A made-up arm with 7 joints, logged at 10 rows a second.
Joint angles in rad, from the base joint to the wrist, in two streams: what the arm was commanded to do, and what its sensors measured. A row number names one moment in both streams.
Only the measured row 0 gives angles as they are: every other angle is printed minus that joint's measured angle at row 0.
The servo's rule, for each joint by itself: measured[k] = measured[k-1] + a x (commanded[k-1-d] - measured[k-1]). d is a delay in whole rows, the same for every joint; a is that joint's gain. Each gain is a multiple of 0.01, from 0.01 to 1. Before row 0 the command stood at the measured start. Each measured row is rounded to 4 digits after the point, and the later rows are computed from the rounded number. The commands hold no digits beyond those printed.
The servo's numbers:
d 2
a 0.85 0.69 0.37 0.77 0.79 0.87 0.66
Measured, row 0:
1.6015 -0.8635 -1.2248 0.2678 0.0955 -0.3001 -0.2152
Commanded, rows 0 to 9:
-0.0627 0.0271 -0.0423 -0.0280 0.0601 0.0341 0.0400
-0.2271 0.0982 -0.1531 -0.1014 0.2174 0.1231 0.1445
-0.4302 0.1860 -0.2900 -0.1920 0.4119 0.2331 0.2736
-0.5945 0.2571 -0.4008 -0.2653 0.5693 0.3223 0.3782
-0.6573 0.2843 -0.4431 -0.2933 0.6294 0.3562 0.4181
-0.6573 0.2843 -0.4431 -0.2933 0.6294 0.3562 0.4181
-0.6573 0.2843 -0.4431 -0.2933 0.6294 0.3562 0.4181
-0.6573 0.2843 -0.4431 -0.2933 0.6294 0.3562 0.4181
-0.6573 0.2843 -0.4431 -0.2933 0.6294 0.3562 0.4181
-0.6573 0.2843 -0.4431 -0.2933 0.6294 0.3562 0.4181
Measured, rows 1 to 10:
0.0000 0.0000 0.0000 0.0000 0.0000 0.0000 0.0000
0.0000 0.0000 0.0000 0.0000 0.0000 0.0000 0.0000
-0.0533 0.0187 -0.0157 -0.0216 0.0475 0.0297 0.0264
-0.2010 0.0736 -0.0665 -0.0830 0.1817 0.1110 0.1043
-0.3958 0.1512 -0.1492 -0.1669 0.3636 0.2172 0.2160
-0.5647 0.2243 -0.2423 -0.2427 0.5261 0.3086 0.3231
-0.6434 0.2657 -0.3166 -0.2817 0.6077 0.3500 0.3858
-0.6552 0.2785 -0.3634 -0.2906 0.6248 0.3554 0.4071
-0.6570 0.2825 -0.3929 -0.2927 0.6284 0.3561 0.4144
-0.6573 0.2837 -0.4115 -0.2932 0.6292 0.3562 0.4168

